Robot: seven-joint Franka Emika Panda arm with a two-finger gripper.
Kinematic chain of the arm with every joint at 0, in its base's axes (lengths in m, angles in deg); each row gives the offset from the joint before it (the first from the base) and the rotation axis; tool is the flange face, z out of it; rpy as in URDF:
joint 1: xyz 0 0 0.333 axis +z
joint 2: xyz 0 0 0 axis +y
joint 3: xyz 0 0 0.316 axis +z
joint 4: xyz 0.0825 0 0 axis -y
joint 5: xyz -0.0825 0 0.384 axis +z
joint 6: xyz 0 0 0 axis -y
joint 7: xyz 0.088 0 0 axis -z
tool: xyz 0 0 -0.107 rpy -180 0 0
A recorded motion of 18 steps. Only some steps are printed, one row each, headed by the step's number.
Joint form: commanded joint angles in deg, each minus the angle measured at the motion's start. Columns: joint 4, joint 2, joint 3, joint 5, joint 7, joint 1, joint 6.
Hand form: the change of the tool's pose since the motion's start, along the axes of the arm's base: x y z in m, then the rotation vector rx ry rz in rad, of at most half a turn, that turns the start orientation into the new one. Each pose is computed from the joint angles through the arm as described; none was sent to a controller.
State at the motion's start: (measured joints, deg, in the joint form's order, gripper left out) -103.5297 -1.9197 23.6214 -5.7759 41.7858 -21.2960 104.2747
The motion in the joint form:
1: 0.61 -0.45 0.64 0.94 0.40 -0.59 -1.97
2: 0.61 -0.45 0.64 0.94 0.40 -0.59 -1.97
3: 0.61 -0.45 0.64 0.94 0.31 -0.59 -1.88
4: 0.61 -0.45 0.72 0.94 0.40 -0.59 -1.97
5: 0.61 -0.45 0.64 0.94 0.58 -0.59 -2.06
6: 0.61 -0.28 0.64 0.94 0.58 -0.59 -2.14
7: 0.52 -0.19 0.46 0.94 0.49 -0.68 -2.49
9: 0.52 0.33 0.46 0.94 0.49 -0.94 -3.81
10: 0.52 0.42 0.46 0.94 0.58 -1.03 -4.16
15: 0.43 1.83 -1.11 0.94 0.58 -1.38 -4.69
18: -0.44 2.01 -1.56 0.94 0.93 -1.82 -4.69
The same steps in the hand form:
1: -0.0042 0.0021 0.0058 0.0115 0.0162 -0.0128
2: -0.0042 0.0021 0.0058 0.0115 0.0162 -0.0128
3: -0.0040 0.0022 0.0059 0.0115 0.0148 -0.0110
4: -0.0042 0.0029 0.0058 0.0114 0.0163 -0.0114
5: -0.0044 0.0021 0.0057 0.0115 0.0175 -0.0160
6: -0.0039 0.0019 0.0040 0.0125 0.0216 -0.0162
7: -0.0043 -0.0010 0.0019 0.0128 0.0308 -0.0200
9: -0.0049 -0.0046 -0.0047 0.0148 0.0621 -0.0269
10: -0.0052 -0.0057 -0.0060 0.0151 0.0694 -0.0307
15: -0.0017 -0.0264 -0.0200 0.0252 0.1027 -0.0649
18: -0.0032 -0.0352 -0.0288 0.0267 0.1200 -0.0867

